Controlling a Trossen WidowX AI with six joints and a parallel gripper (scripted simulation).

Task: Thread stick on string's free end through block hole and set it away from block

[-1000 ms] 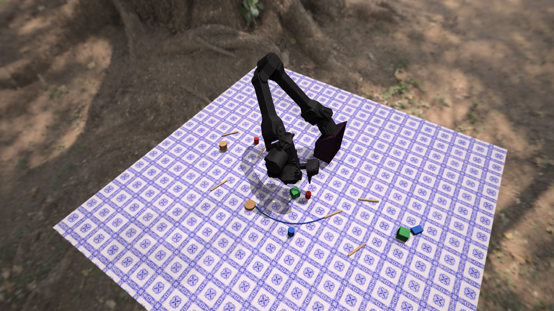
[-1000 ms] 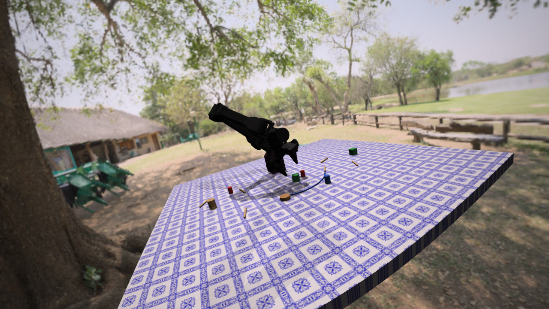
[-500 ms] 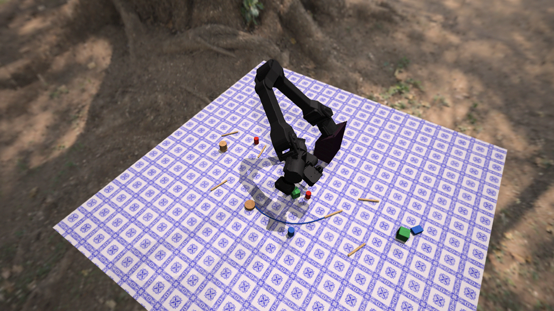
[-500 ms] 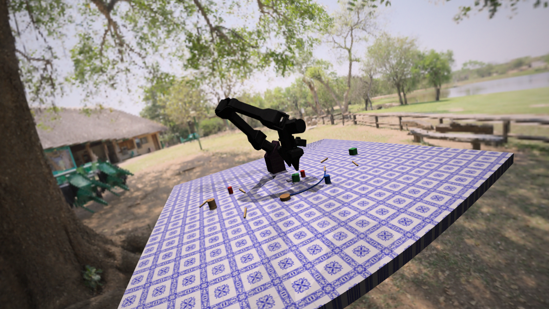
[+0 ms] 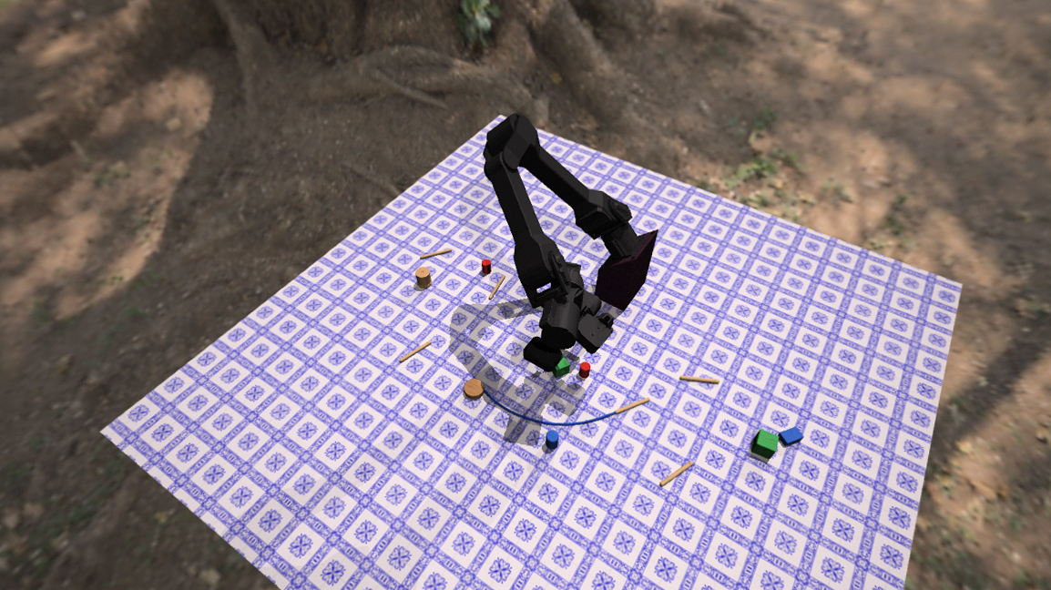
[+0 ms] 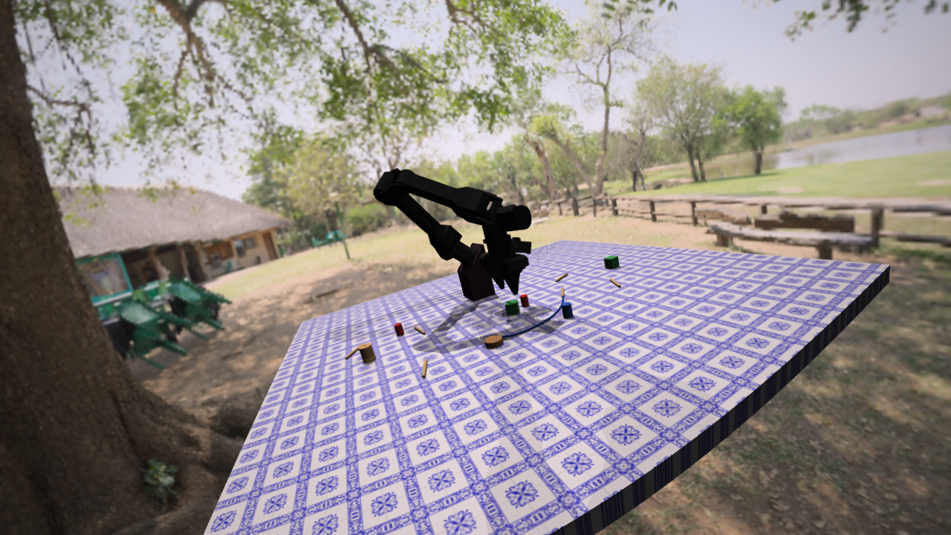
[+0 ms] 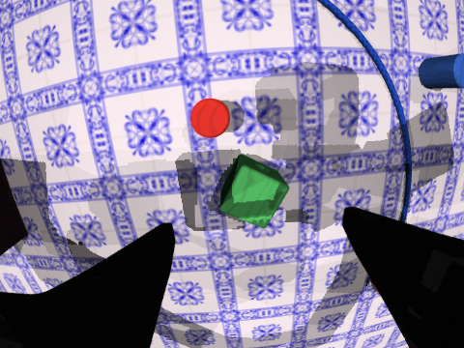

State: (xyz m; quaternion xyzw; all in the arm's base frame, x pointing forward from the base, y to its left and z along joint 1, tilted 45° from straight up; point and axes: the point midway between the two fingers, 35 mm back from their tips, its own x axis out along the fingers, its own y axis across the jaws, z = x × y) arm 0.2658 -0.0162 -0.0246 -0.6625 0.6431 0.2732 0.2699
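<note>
Right now the string is 2 cm ahead of my gripper tip, 14 cm to the left of it and 6 cm below it. Round my gripper tip: round wooden button (14 cm ahead, 11 cm to the right, 5 cm below); then thin stick (15 cm to the left, 6 cm below); then blue cylinder (14 cm ahead, 8 cm to the left, 4 cm below).
</note>
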